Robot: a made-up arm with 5 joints. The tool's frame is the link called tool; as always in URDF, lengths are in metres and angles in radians. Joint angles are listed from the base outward.
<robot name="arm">
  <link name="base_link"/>
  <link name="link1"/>
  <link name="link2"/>
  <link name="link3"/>
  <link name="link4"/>
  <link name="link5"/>
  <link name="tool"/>
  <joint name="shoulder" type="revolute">
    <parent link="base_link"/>
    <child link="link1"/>
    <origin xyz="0 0 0.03" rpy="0 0 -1.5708"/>
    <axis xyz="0 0 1"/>
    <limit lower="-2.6" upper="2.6"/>
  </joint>
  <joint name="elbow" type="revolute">
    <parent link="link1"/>
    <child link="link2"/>
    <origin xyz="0.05 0.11 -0.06" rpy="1.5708 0 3.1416"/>
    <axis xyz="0 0 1"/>
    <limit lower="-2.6" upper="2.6"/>
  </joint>
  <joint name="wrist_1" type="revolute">
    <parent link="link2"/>
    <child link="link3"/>
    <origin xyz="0.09 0.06 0.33" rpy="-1.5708 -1.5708 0"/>
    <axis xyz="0 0 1"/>
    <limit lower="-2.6" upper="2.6"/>
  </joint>
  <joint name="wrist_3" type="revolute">
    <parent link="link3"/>
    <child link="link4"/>
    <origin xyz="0.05 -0.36 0.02" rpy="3.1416 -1.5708 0"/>
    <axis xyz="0 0 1"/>
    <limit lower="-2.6" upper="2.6"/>
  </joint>
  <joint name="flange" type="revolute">
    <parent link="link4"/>
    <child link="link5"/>
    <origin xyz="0.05 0.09 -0.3" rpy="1.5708 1.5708 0"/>
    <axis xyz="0 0 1"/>
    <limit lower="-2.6" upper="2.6"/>
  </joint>
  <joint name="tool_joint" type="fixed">
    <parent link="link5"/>
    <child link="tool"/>
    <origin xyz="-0.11 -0.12 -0.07" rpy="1.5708 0 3.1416"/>
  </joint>
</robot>
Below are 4 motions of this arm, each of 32 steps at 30 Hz.
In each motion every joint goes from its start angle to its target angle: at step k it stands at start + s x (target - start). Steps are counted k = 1, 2, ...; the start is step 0. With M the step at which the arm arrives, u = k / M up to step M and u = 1 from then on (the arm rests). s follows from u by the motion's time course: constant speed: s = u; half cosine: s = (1 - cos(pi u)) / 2; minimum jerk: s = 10 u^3 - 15 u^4 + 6 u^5.
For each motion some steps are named. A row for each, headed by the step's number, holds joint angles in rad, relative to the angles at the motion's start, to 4 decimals.
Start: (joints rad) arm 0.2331 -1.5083 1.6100 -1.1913 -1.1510
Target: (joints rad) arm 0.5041 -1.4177 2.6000 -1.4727 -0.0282
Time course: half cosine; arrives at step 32
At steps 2, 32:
2: 0.0026 0.0009 0.0095 -0.0027 0.0108
32: 0.2710 0.0906 0.9900 -0.2814 1.1228

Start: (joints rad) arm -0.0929 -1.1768 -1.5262 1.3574 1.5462
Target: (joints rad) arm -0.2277 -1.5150 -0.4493 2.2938 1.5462
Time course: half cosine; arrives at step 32
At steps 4, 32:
4: -0.0051 -0.0129 0.0410 0.0356 0.0000
32: -0.1348 -0.3382 1.0769 0.9364 0.0000

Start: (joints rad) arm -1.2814 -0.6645 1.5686 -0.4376 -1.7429
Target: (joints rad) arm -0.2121 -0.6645 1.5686 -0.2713 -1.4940
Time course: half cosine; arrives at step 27
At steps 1, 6, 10, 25, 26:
1: 0.0036 0.0000 0.0000 0.0006 0.0008
6: 0.1251 0.0000 0.0000 0.0195 0.0291
10: 0.3229 0.0000 0.0000 0.0502 0.0752
25: 1.0549 0.0000 0.0000 0.1641 0.2455
26: 1.0657 0.0000 0.0000 0.1657 0.2481

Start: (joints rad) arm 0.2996 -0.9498 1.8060 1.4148 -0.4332
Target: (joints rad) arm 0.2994 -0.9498 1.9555 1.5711 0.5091
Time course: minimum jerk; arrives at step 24
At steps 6, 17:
6: 0.0000 0.0000 0.0155 0.0162 0.0975
17: -0.0002 0.0000 0.1267 0.1325 0.7989

